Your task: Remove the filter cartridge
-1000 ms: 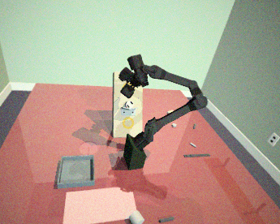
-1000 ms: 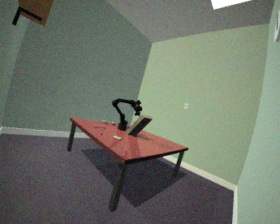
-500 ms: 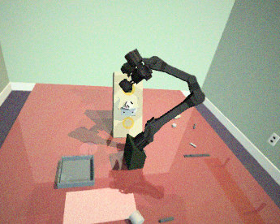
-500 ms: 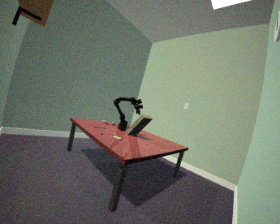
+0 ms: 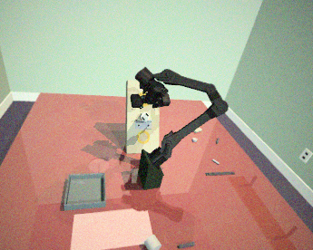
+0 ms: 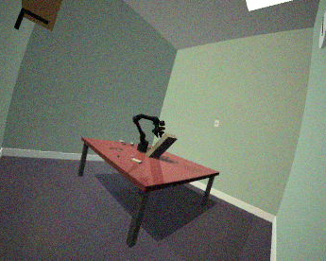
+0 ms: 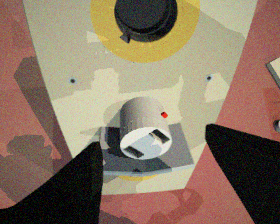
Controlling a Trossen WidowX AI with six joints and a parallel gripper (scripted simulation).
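The round grey filter cartridge is 10 mm ahead of my gripper tip and 60 mm below it. From my gripper tip the other things lie so: tan service panel (60 mm ahead, 10 mm to the right, 80 mm below); grey tray (260 mm behind, 320 mm to the left, 230 mm below).
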